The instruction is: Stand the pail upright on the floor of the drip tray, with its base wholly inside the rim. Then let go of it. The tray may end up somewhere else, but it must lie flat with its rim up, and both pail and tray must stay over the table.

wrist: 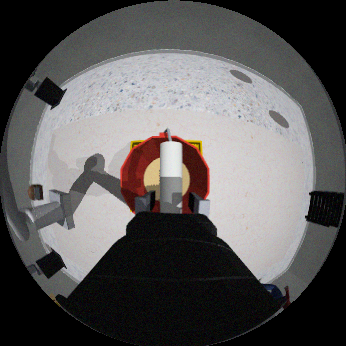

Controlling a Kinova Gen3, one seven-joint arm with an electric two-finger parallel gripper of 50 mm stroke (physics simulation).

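Frame: origin at the arm's base, x ahead, y left, z up, level; metres.
Seen in the pictures: gripper, fingertip midpoint: (171, 198); arm's base at its link origin: (58, 210).
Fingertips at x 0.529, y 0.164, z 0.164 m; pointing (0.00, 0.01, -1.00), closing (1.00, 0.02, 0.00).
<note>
Pixels of each thing's top centre, then the offset from my fingertips to it. "spot": a spot on its surface instead. Level surfaces: height alone.
- red pail at a spot on its surface: (196, 172) spot: 0.062 m ahead, 0.048 m left, 0.132 m down
- handle's white grip at a spot on its surface: (171, 152) spot: 0.004 m back, 0.062 m left, 0.030 m up
- yellow drip tray at a spot on its surface: (198, 142) spot: 0.080 m ahead, 0.152 m left, 0.204 m down
- pale table top at its surface level: 0.221 m down
The red pail (196, 172) is seen from above, its round mouth facing the camera and its tan inner floor showing. Its handle's white grip (171, 152) crosses over the mouth, with the lower part in shadow. The yellow drip tray (198, 142) shows as corners past the pail's far side. The rest of the tray is hidden under the pail, so the pail's base and its contact with the tray floor cannot be seen. My gripper (171, 198) is open, one finger on each side of the handle grip, apart from it.
The pale table top (250, 190) lies around the pail and tray. A grey arm-like fixture with a flat plate (61, 209) stands at the left, and dark shadows fall between it and the pail. Speckled floor shows beyond the table's far edge.
</note>
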